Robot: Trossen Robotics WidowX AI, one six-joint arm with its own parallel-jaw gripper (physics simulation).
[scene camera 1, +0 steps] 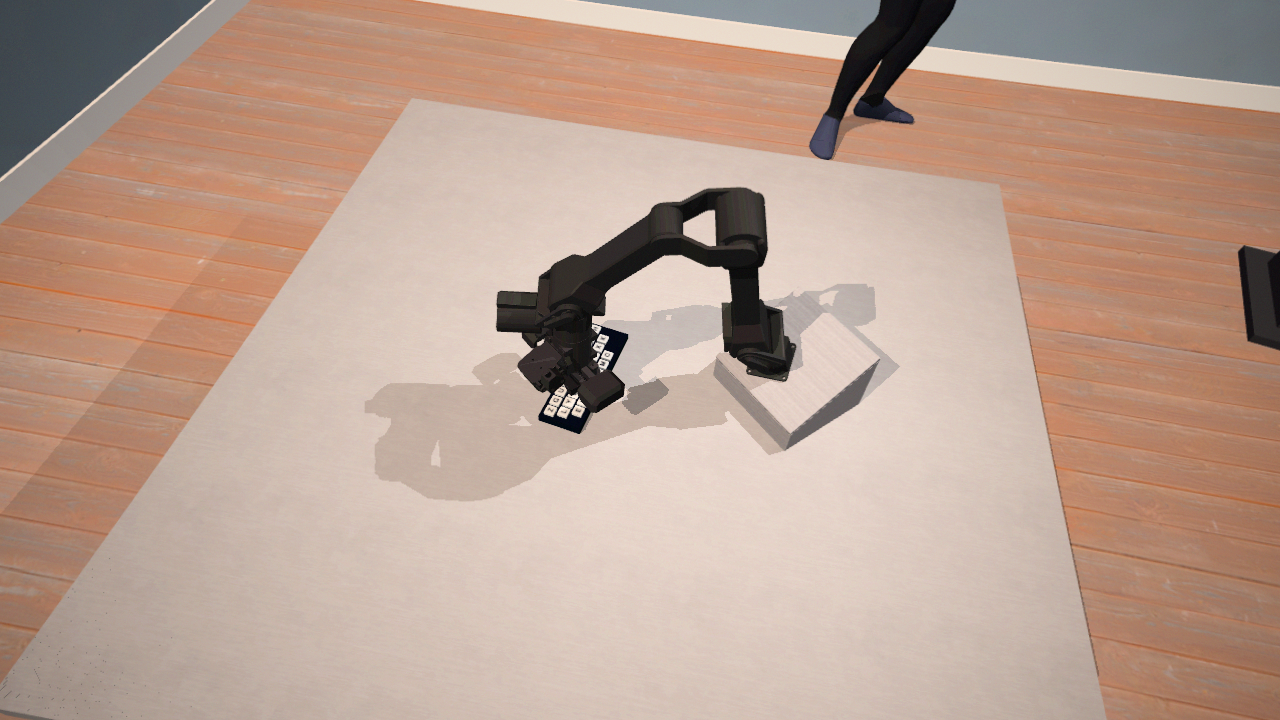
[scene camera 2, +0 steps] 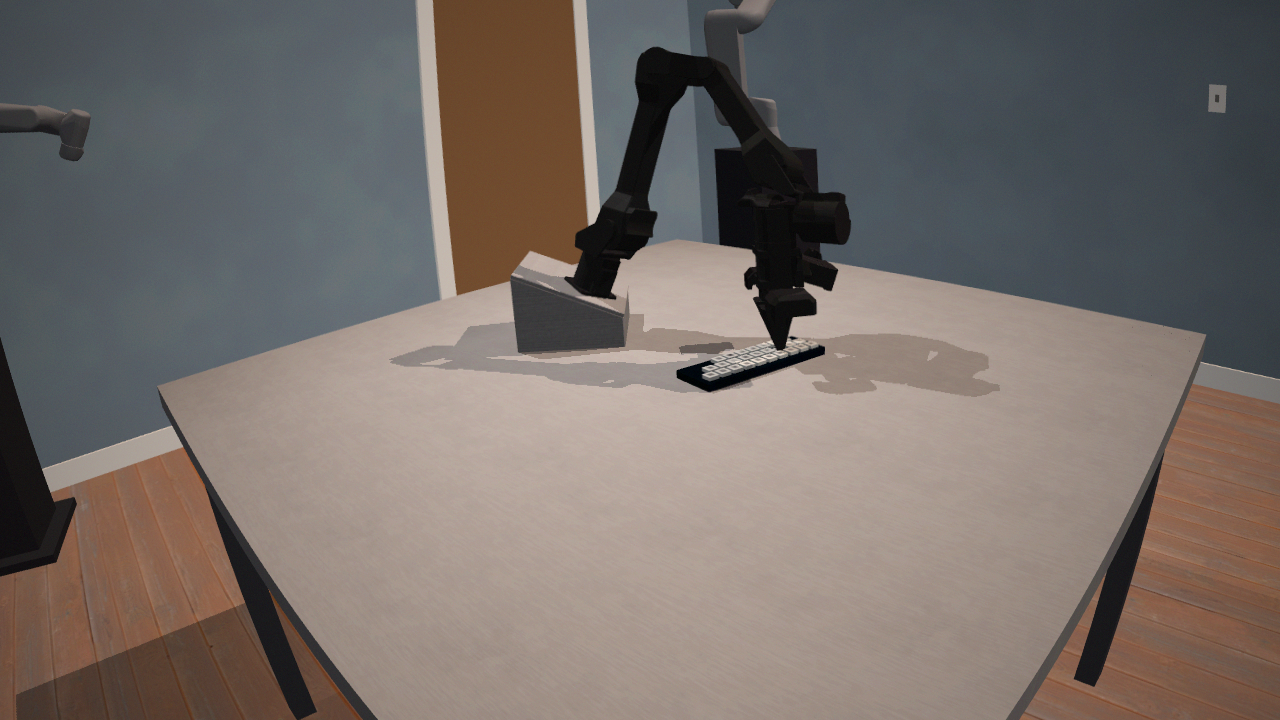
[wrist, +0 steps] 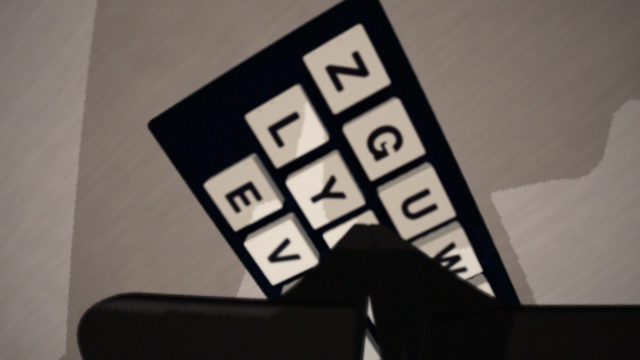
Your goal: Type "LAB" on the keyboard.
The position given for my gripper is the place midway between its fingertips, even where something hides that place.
I see my gripper (scene camera 2: 780, 350) and a key (wrist: 346, 69).
My gripper shows as well in scene camera 1 (scene camera 1: 572, 393) and in the wrist view (wrist: 367, 238).
